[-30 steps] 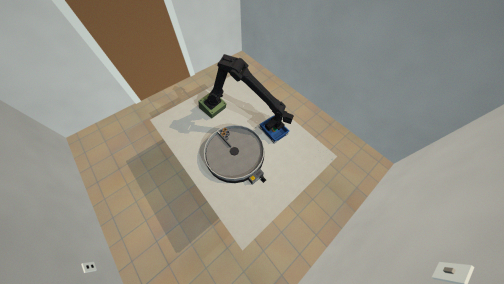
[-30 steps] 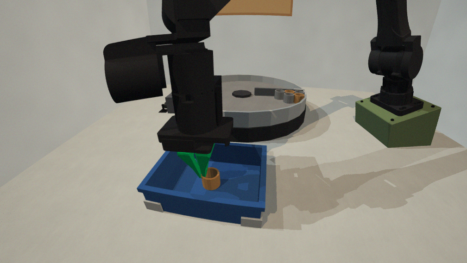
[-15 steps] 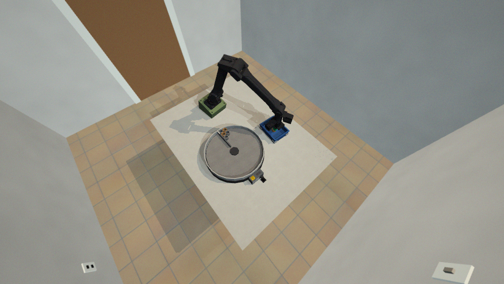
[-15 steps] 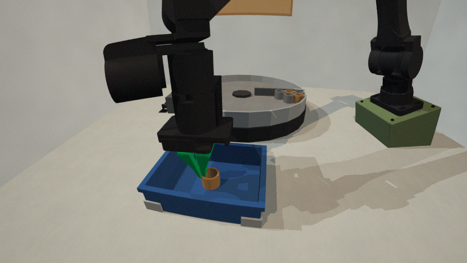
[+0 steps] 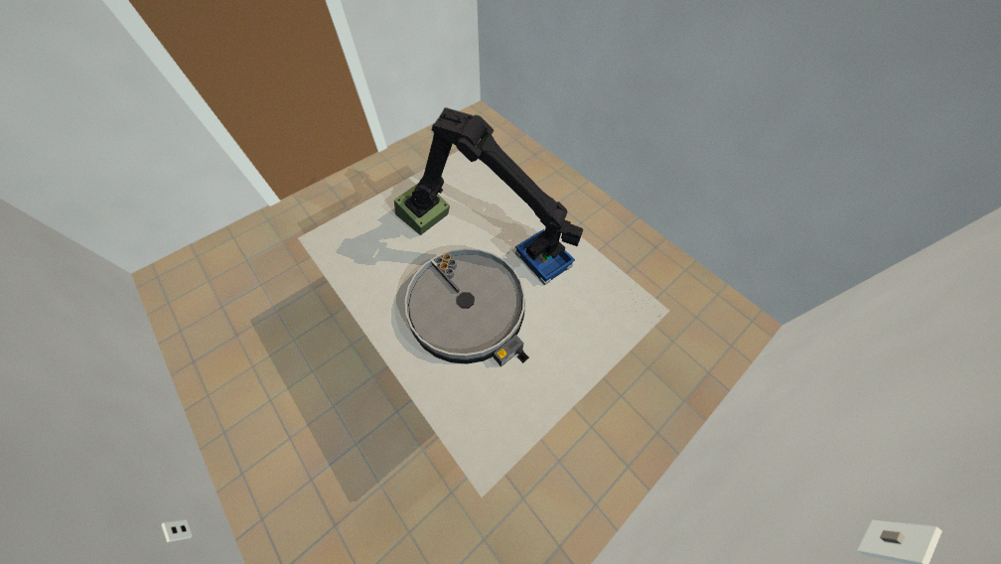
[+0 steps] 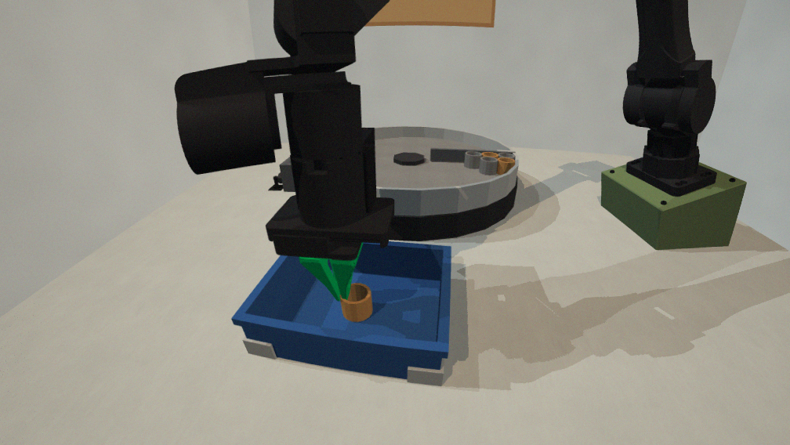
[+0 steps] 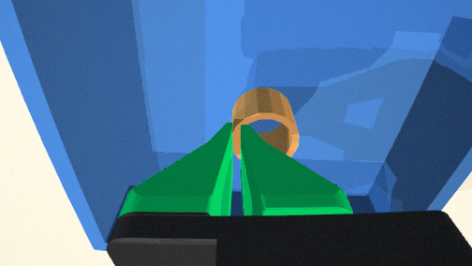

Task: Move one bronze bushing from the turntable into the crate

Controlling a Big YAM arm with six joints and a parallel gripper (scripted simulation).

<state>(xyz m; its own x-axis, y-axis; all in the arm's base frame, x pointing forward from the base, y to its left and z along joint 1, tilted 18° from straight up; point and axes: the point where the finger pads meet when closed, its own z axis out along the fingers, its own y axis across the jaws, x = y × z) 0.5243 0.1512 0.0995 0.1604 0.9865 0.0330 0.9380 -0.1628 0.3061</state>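
Right now my hand is 1 cm past the blue crate and 1 cm above it. From my hand the other things lie so: grey turntable (11 cm behind, 35 cm to the right, 2 cm above).
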